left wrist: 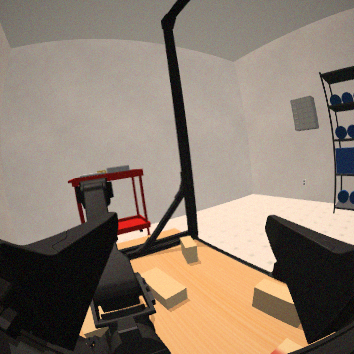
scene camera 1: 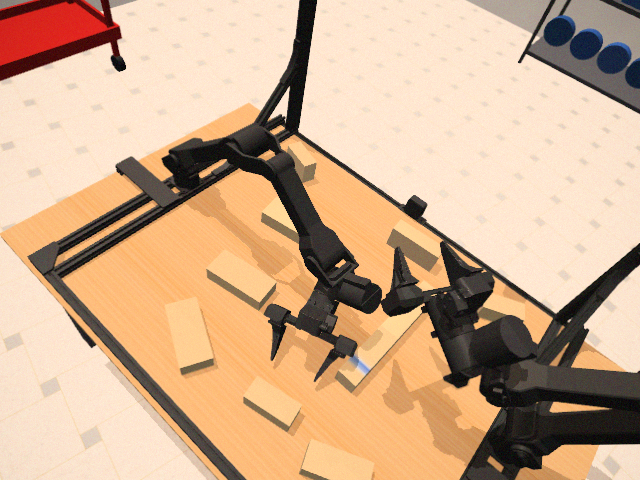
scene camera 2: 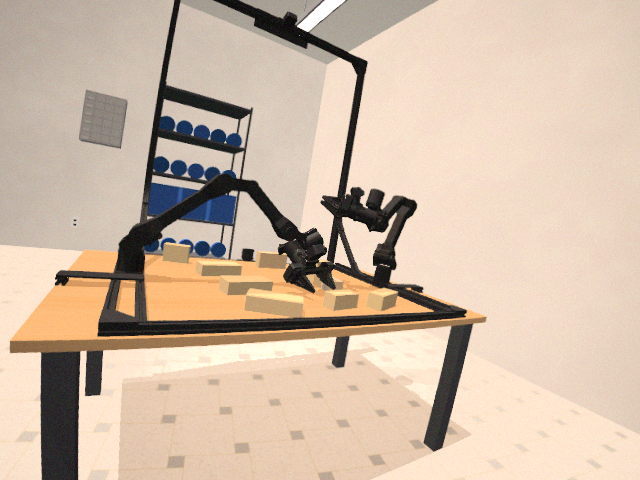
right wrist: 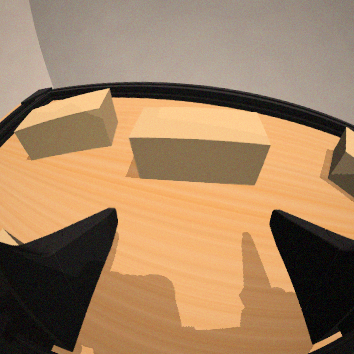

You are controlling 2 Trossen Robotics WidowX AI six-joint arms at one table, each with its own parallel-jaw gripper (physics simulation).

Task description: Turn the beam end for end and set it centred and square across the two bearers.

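Where they show: left gripper, fingertip midpoint: (left wrist: 194,222) (scene camera 1: 419,244) (scene camera 2: 321,199); right gripper, fingertip midpoint: (scene camera 1: 292,371) (scene camera 2: 325,290) (right wrist: 196,217); left arm's base, link origin: (scene camera 1: 505,448) (scene camera 2: 381,281); right arm's base, link origin: (scene camera 1: 186,181) (scene camera 2: 129,271).
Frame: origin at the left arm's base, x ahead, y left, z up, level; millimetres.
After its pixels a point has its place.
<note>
The beam (scene camera 1: 392,328) @[x 300, y -32, z 25 mm] (left wrist: 293,346) @[x 295, y -175, z 25 mm] lies flat and diagonally on the table in scene camera 1. A blue stripe crosses its near end; a red mark shows near its other end in the left wrist view. It is mostly hidden by the right gripper in scene camera 2. The two bearers cannot be told apart from the other wooden blocks. My right gripper (scene camera 1: 294,369) @[x 390, y 173, z 10 mm] (scene camera 2: 323,289) @[x 390, y 173, z 10 mm] (right wrist: 196,217) @[x 390, y 173, z 10 mm] is open and empty, pointing down beside the beam's blue-striped end. My left gripper (scene camera 1: 420,248) @[x 334, y -30, z 288 mm] (scene camera 2: 323,200) @[x 334, y -30, z 288 mm] (left wrist: 194,222) @[x 334, y -30, z 288 mm] is open and empty, raised high above the table near the beam's far end.
Several pale wooden blocks lie around the beam, among them one block (scene camera 1: 240,273) @[x 615, y 98, z 19 mm] (scene camera 2: 245,284) @[x 626, y 133, z 11 mm], a narrow-set block (scene camera 1: 189,330) @[x 587, y 257, z 19 mm] (scene camera 2: 273,302) @[x 605, y 286, z 11 mm] and a block near the far rail (scene camera 1: 416,240) @[x 389, y -250, z 44 mm] (left wrist: 275,297) @[x 392, y -242, z 40 mm]. A black frame (scene camera 1: 155,408) (scene camera 2: 206,324) @[x 777, y 380, z -1 mm] borders the table.
</note>
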